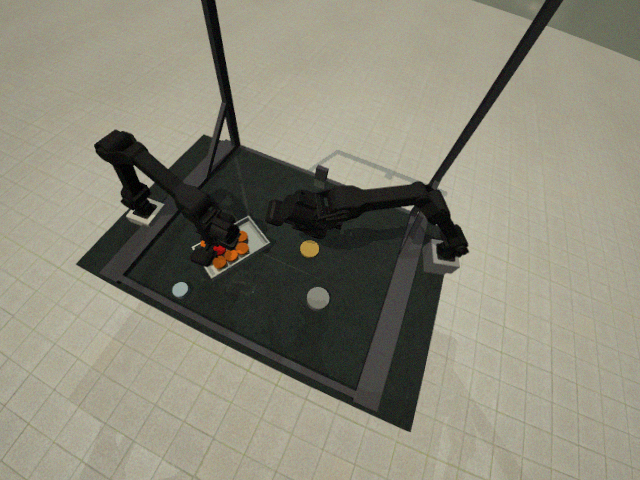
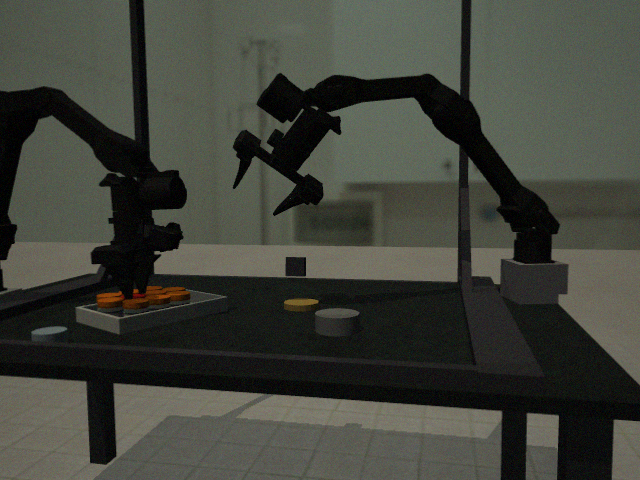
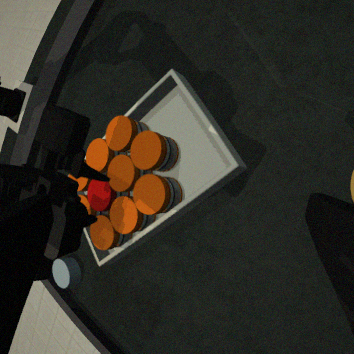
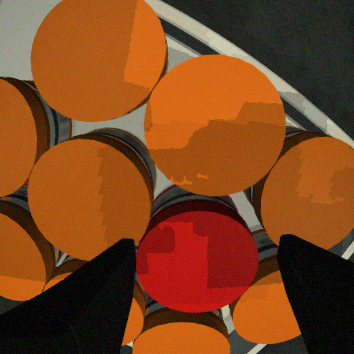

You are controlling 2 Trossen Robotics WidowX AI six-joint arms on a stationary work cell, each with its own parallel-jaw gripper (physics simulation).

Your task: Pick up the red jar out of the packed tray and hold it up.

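Places are measured from the left arm's base along level axes (x ahead, y left, z up), in metres.
Pixels of known places: left gripper, fingertip midpoint: [image 1: 283,221] [image 2: 253,201] [image 3: 181,207]; right gripper, fingertip midpoint: [image 1: 220,250] [image 2: 136,296] [image 3: 101,198] [image 4: 208,249]; left arm's base, origin of the base link: [image 1: 445,252] [image 2: 533,261]; right arm's base, origin of the base link: [image 1: 145,210] [image 3: 15,104].
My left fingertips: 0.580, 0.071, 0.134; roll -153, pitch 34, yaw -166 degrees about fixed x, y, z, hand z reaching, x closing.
Note:
For each thing: its top centre in the pictures, then the offset to it from my left fingertips, as dx, dy, dz.
- red jar, middle of its top: [image 4: 197,267] [image 3: 98,193] [image 2: 133,295] [image 1: 218,249] +0.220, +0.044, -0.169
- white tray, middle of its top: [image 4: 96,186] [image 3: 130,173] [image 2: 154,301] [image 1: 231,244] +0.189, +0.011, -0.187
- pale blue disc, middle of its top: [image 3: 60,273] [image 2: 49,330] [image 1: 180,289] +0.306, +0.200, -0.191
- grey cylinder, middle of its top: [image 2: 337,313] [image 1: 318,297] -0.144, +0.152, -0.185
- yellow disc, middle of its top: [image 2: 301,301] [image 1: 309,248] -0.089, -0.035, -0.203
The red jar [image 1: 219,250] [image 2: 137,296] [image 3: 100,195] [image 4: 195,260] stands among orange-lidded jars [image 3: 148,150] [image 4: 215,125] in the white tray [image 1: 253,232] [image 2: 170,316] [image 3: 192,130]. My right gripper [image 2: 135,294] [image 3: 101,198] [image 4: 208,249] points down, partly open, with one fingertip on each side of the red lid and close to the neighbouring jars. Its fingers hold nothing. How deep the tips reach beside the jar is hard to tell. My left gripper [image 2: 254,200] is wide open and empty, high above the table.
A pale blue disc [image 1: 179,289] [image 2: 49,333] [image 3: 62,273] lies near the table's front edge, left of a grey cylinder [image 1: 317,298] [image 2: 337,322]. A yellow disc [image 1: 309,248] [image 2: 300,304] lies right of the tray. Dark frame posts rise at the table's sides.

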